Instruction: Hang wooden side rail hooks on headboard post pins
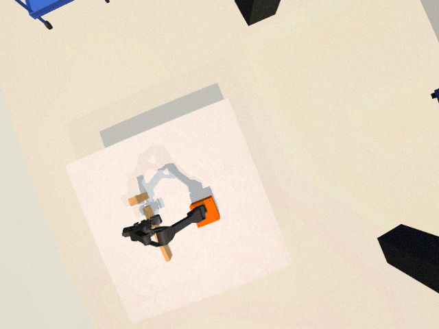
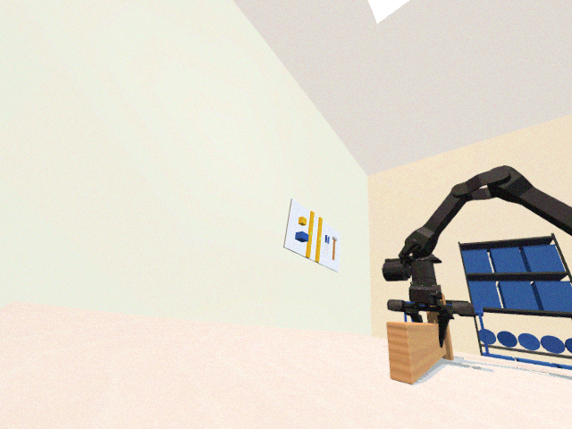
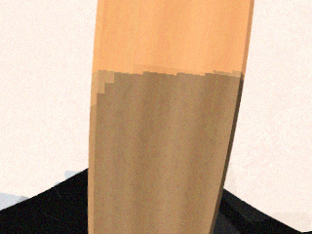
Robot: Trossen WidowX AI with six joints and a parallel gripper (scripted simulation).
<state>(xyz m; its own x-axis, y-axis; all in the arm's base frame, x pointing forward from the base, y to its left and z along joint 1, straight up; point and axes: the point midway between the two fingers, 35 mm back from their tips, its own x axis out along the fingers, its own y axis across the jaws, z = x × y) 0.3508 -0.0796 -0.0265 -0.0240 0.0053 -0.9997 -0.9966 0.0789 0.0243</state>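
Now: the wooden headboard post 170 mm to the right of my gripper tip, 50 mm above it and 10 mm behind it.
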